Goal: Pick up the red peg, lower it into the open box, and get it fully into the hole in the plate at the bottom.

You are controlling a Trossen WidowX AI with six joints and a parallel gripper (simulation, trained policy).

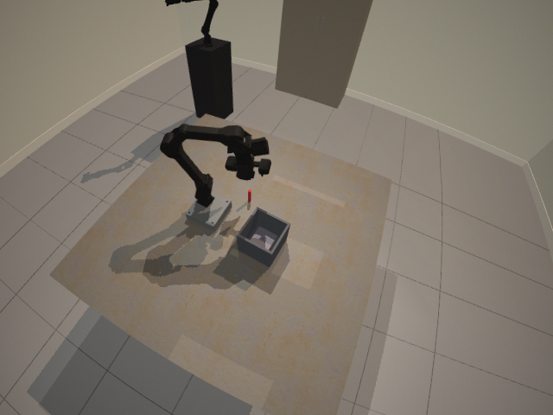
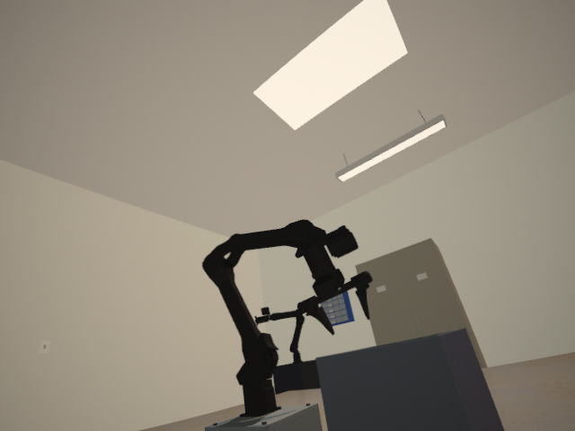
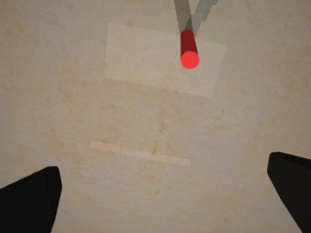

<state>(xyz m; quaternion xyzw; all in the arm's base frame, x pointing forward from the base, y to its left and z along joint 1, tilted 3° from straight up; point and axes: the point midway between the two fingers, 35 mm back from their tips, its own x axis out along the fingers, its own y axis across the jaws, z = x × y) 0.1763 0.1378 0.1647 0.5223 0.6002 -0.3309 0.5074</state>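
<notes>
Right now the red peg is 15 cm below my gripper tip, 1 cm to the right of it and 1 cm behind it. From my gripper tip the other things lie so: pale plate 19 cm to the right, 17 cm ahead, 14 cm below.
</notes>
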